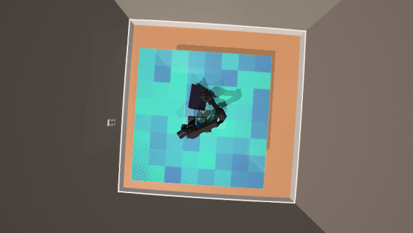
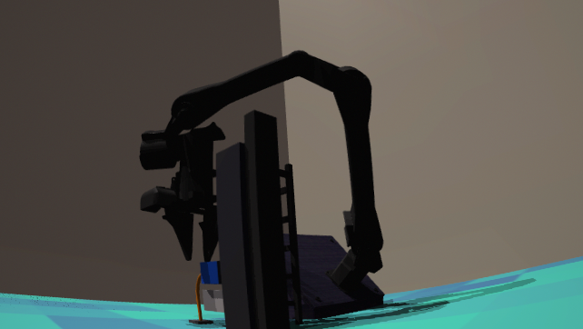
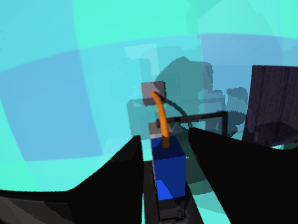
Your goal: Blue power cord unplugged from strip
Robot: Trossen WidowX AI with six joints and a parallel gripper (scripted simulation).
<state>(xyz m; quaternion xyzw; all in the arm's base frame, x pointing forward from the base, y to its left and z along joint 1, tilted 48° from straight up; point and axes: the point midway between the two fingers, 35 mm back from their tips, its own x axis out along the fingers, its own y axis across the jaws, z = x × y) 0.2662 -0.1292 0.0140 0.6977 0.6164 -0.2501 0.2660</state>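
The plug is 1 cm behind my gripper tip, 6 cm to the left of it and 1 cm below it.
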